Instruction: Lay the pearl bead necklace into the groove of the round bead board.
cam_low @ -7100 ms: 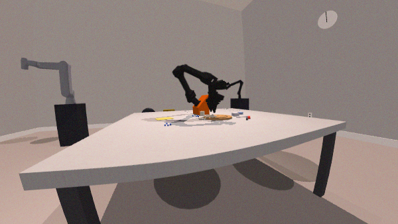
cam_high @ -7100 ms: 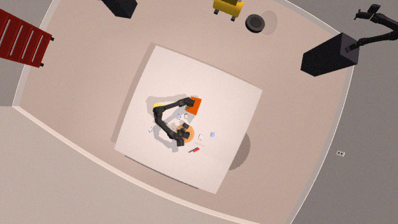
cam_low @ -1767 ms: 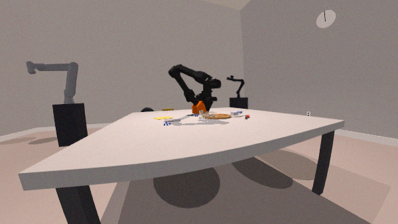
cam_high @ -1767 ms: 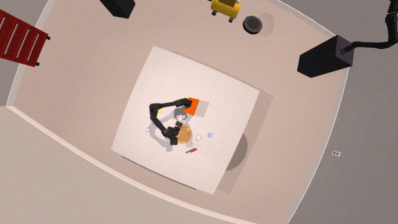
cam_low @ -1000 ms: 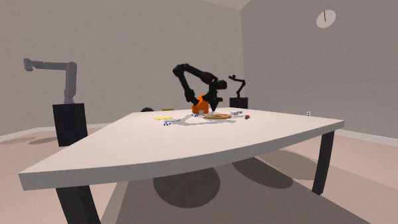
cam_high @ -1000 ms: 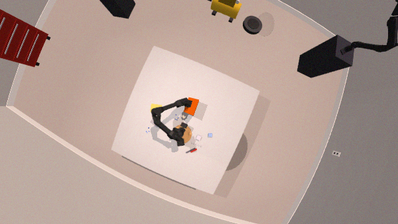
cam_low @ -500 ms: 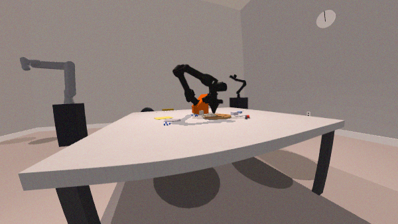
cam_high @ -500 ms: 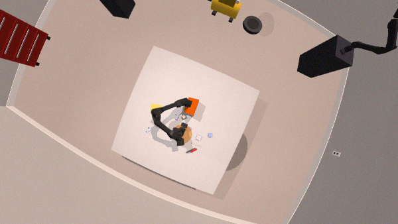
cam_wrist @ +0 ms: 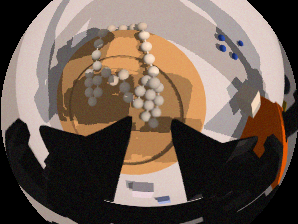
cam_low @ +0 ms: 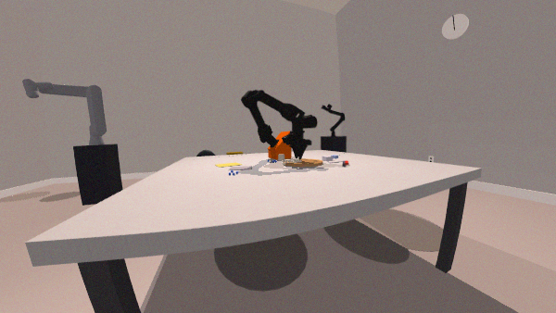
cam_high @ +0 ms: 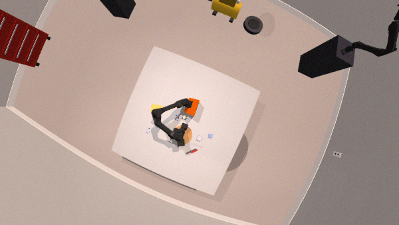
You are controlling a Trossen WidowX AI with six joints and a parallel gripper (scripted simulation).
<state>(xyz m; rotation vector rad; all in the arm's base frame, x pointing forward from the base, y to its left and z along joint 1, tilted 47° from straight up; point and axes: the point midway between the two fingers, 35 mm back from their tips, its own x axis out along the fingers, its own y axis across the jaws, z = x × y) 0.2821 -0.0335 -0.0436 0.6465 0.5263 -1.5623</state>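
The round tan bead board lies 4 cm ahead of my gripper tip, 1 cm to the left of it and 1 cm below it. Also, from my gripper tip: tool 18 cm ahead, 16 cm to the left, 1 cm below; then white square 2 cm ahead, 18 cm to the left, 1 cm below; then pale blue cube 4 cm behind, 29 cm to the left, 1 cm below.
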